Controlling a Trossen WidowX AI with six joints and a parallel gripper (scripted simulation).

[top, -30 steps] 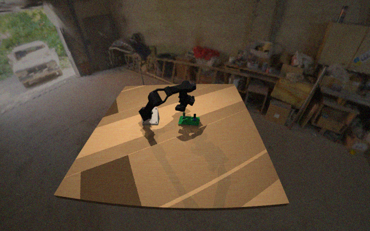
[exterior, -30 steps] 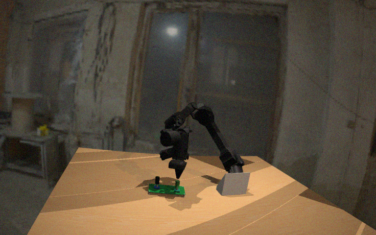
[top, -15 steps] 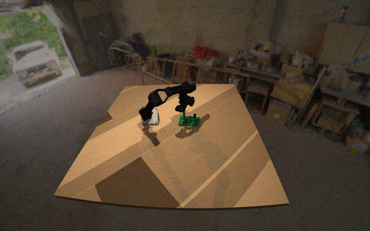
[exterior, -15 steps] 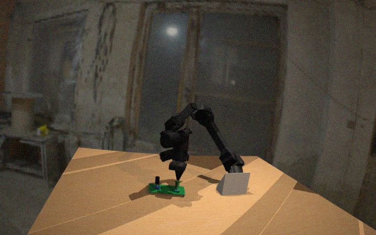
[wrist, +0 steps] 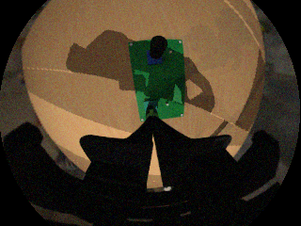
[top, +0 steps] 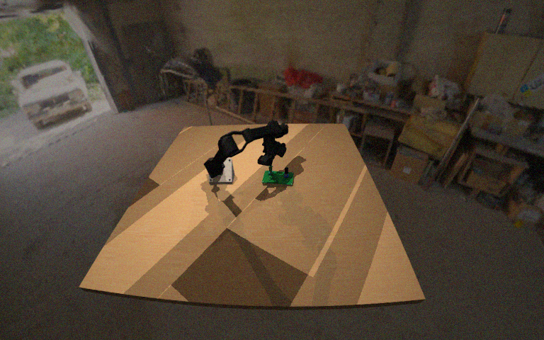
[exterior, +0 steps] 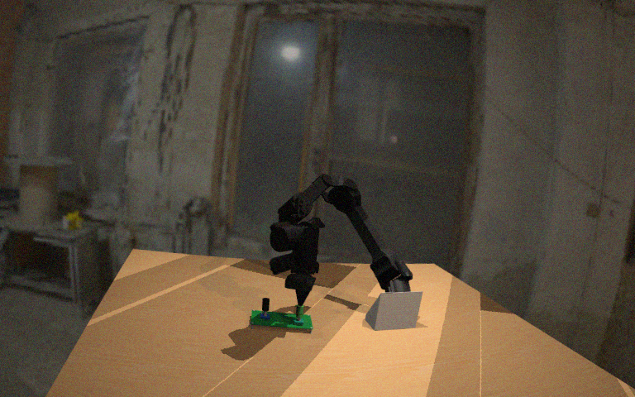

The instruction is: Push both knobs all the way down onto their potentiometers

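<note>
My gripper tip is now 20 mm above the green knob. From my gripper tip the other things lie so: black knob 80 mm ahead, 30 mm to the right, 20 mm below.
</note>
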